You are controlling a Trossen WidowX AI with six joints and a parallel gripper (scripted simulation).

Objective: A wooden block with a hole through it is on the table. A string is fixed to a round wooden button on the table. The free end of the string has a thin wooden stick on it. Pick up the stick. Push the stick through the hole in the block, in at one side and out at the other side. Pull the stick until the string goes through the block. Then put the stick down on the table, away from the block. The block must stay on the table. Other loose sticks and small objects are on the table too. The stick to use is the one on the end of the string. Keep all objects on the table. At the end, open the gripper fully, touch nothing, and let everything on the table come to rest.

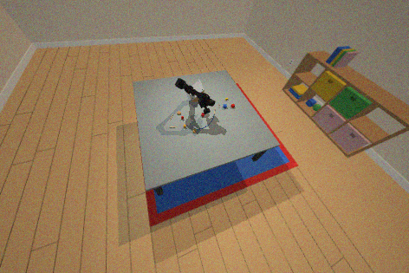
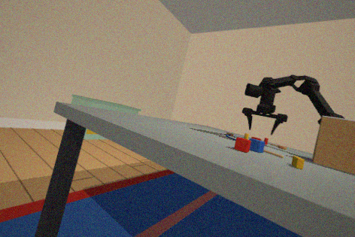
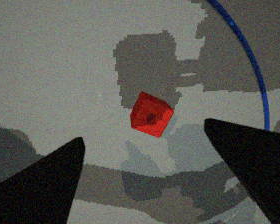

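Right now my gripper tip is 10 mm short of the red cube and 40 mm above it. The rest, counted from my gripper tip: yellow block (150 mm behind, 370 mm to the left, 50 mm below); round button (180 mm ahead, 150 mm to the right, 50 mm below); blue cube (40 mm behind, 290 mm to the left, 40 mm below).
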